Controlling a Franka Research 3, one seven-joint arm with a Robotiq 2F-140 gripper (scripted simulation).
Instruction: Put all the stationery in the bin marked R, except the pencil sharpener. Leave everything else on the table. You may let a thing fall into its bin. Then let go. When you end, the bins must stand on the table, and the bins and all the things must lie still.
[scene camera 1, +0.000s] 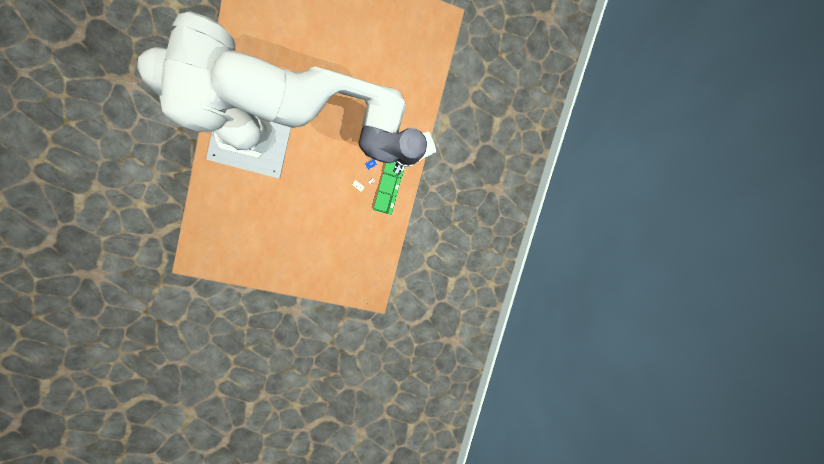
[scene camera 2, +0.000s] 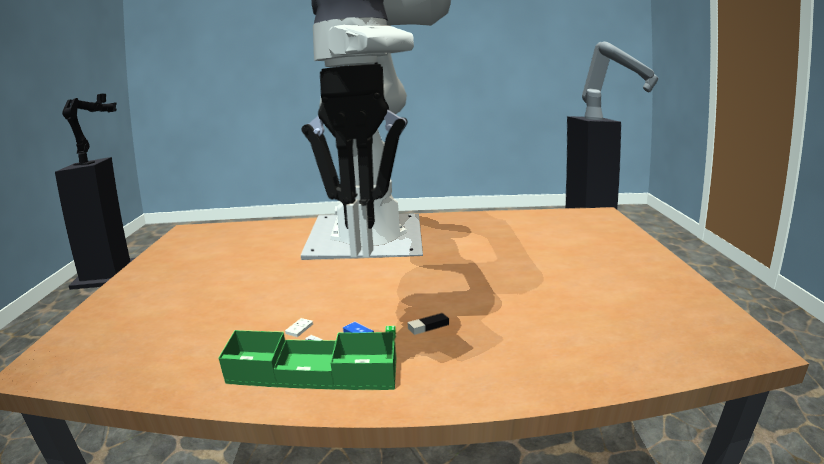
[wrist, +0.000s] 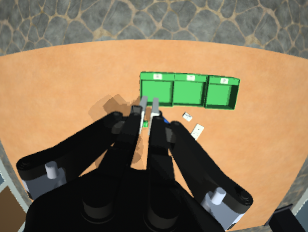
Note:
In view: the gripper (scene camera 2: 362, 253).
The gripper also shows in the wrist view (wrist: 149, 105).

